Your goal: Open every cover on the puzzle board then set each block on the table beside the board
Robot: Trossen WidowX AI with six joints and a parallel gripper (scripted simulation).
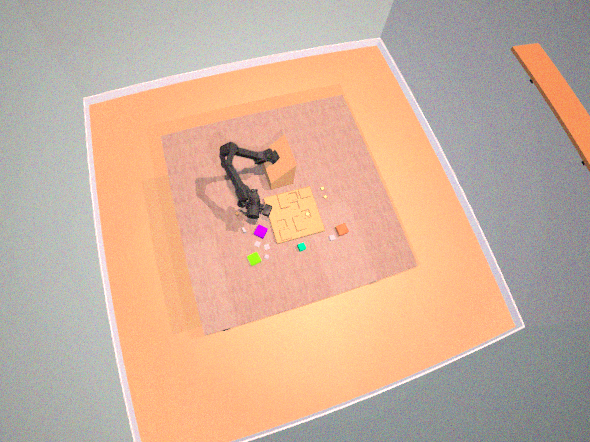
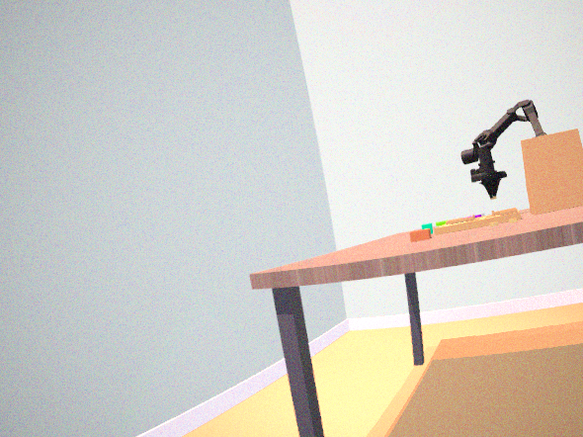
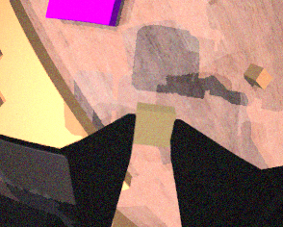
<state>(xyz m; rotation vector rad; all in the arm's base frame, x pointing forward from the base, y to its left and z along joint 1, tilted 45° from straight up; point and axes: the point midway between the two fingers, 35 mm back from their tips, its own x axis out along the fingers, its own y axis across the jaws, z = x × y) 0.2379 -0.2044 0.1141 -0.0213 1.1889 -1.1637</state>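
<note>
Now: the magenta block 110 mm ahead of my gripper tip, 70 mm below it and 10 mm to the right of it. From my gripper tip the other things lie so: orange block 440 mm to the left, 290 mm ahead, 70 mm below; then lime green block 240 mm ahead, 110 mm to the right, 70 mm below; then teal block 290 mm ahead, 170 mm to the left, 70 mm below.
</note>
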